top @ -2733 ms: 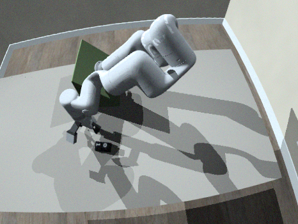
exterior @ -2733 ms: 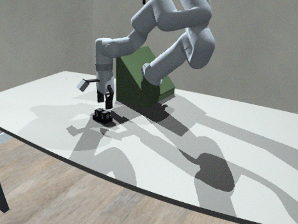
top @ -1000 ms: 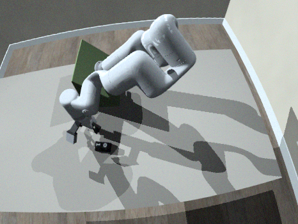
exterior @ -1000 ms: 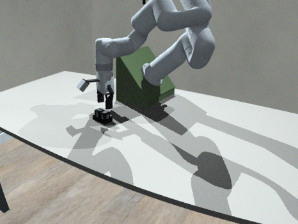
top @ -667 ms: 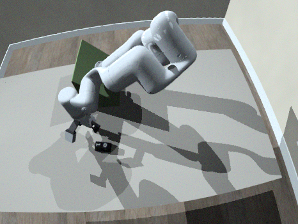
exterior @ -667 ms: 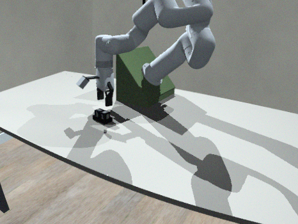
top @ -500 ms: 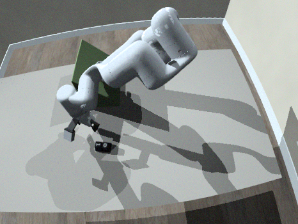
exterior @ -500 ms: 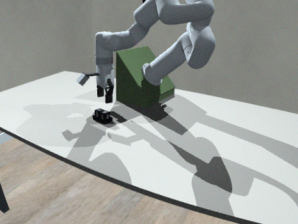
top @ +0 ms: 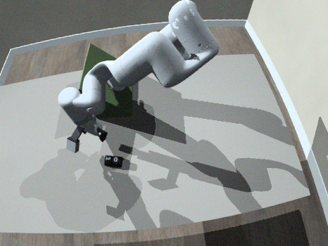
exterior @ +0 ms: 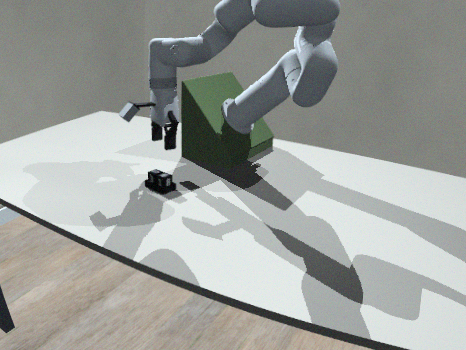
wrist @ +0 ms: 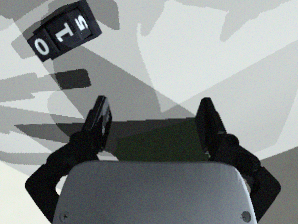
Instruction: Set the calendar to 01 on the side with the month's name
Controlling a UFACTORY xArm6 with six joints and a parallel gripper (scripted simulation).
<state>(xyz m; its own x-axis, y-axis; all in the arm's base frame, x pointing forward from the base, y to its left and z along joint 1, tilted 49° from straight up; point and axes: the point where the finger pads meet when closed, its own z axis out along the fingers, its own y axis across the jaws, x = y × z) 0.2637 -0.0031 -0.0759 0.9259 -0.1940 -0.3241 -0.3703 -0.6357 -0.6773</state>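
My hand is 90 mm to the right of the black cube, 90 mm short of it and 60 mm above it. Round my hand: black tray 90 mm ahead, 80 mm to the left, 80 mm below.
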